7 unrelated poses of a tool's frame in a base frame.
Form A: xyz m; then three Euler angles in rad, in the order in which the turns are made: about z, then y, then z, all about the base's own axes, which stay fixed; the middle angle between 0 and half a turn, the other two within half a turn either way.
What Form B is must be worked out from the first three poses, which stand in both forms.
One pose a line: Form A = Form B
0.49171, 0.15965, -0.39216, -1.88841, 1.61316, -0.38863 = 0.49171, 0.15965, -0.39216, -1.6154, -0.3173, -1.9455
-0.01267, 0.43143, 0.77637, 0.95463, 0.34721, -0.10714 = -0.01267, 0.43143, 0.77637, 0.2872, 0.1979, 0.8762
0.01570, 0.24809, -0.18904, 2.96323, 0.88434, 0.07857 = 0.01570, 0.24809, -0.18904, 0.2132, -0.8652, 2.9430
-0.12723, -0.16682, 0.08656, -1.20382, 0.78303, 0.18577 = -0.12723, -0.16682, 0.08656, -0.7486, 0.2559, -1.1190
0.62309, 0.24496, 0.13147, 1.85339, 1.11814, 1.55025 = 0.62309, 0.24496, 0.13147, 1.1020, -0.2535, -3.0358
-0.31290, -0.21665, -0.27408, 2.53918, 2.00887, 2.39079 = -0.31290, -0.21665, -0.27408, 2.2616, -0.8423, -2.8743
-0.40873, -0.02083, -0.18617, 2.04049, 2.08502, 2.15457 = -0.40873, -0.02083, -0.18617, 2.1355, -0.4051, -2.8025
